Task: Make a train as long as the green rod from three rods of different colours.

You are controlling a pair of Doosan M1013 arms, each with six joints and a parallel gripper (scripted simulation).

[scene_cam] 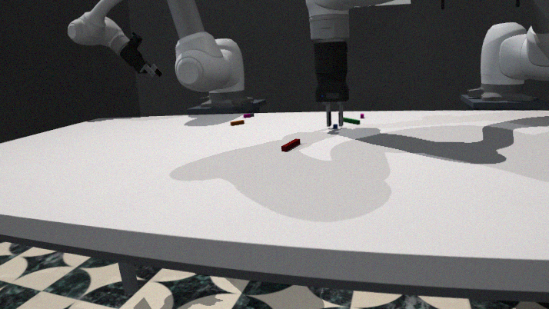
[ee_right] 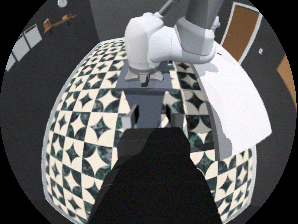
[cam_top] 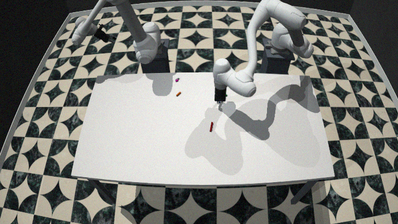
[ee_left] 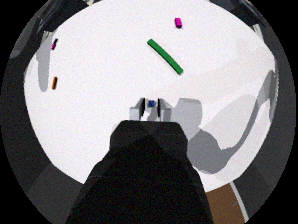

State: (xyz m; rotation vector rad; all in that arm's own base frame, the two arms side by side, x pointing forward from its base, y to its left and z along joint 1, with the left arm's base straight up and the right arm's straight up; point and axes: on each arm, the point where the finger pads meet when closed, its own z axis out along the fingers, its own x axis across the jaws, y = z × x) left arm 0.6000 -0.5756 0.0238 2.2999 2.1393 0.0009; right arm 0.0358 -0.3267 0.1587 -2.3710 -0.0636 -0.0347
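Note:
Right now the blue rod is 2 cm below my left hand. The rest, counted from my left hand: green rod (9 cm behind, 3 cm to the left, 2 cm below); red rod (20 cm ahead, 6 cm to the right, 2 cm below); orange rod (29 cm to the right, 8 cm behind, 2 cm below).

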